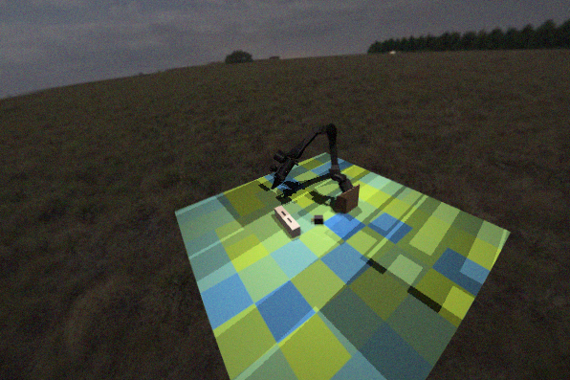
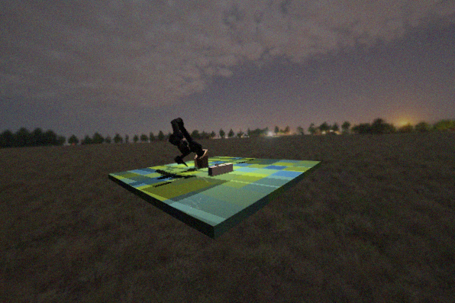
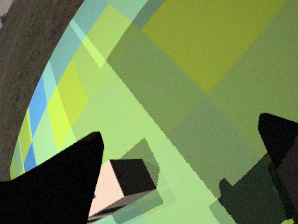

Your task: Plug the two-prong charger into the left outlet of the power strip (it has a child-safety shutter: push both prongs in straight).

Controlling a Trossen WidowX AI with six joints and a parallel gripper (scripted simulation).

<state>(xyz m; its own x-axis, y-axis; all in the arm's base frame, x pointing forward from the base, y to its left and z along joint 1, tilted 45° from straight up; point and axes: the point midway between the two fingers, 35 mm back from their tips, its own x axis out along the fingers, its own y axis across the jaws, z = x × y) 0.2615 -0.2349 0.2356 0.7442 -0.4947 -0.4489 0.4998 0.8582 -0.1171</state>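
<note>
The black two-prong charger is 30 cm to the left of my gripper tip, 9 cm below it and 7 cm behind it.
</note>
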